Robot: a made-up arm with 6 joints.
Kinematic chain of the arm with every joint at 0, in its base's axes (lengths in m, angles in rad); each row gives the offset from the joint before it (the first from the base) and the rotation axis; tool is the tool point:
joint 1: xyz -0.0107 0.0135 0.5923 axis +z
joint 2: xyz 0.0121 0 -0.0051 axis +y
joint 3: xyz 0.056 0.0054 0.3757 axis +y
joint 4: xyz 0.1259 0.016 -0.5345 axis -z
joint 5: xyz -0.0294 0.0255 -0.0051 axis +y
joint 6: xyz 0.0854 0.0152 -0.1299 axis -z
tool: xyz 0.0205 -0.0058 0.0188
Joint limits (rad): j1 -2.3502..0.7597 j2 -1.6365..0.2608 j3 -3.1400..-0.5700 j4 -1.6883..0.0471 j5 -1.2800..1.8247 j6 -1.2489..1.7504
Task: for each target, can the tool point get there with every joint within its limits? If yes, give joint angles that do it. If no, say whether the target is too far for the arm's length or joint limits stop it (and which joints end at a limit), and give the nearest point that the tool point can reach.
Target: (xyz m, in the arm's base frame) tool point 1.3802 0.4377 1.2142
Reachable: no: too far | nearest point 0.8044 0.2621 1.0843 | short by 0.616 m
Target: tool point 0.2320 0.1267 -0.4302
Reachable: no: joint limits stop it (at a limit: joint 2, joint 3) | nearest point 0.3430 0.1785 0.2955 | short by 0.736 m
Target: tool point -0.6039 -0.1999 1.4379
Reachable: yes | joints 0.4788 -0.7703 -2.8342 -0.8934 0.2117 -0.0607
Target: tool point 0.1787 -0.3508 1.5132
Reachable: yes | joints -1.2789 -0.2355 -2.0664 -0.5696 0.3740 -0.5951
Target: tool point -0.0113 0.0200 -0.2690
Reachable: no: joint limits stop it (at a limit: joint 1, joint 2, joint 3) | nearest point 0.2229 0.2598 0.3138 | short by 0.672 m
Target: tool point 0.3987 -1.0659 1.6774
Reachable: no: too far | nearest point 0.2473 -0.6667 1.3578 | short by 0.533 m
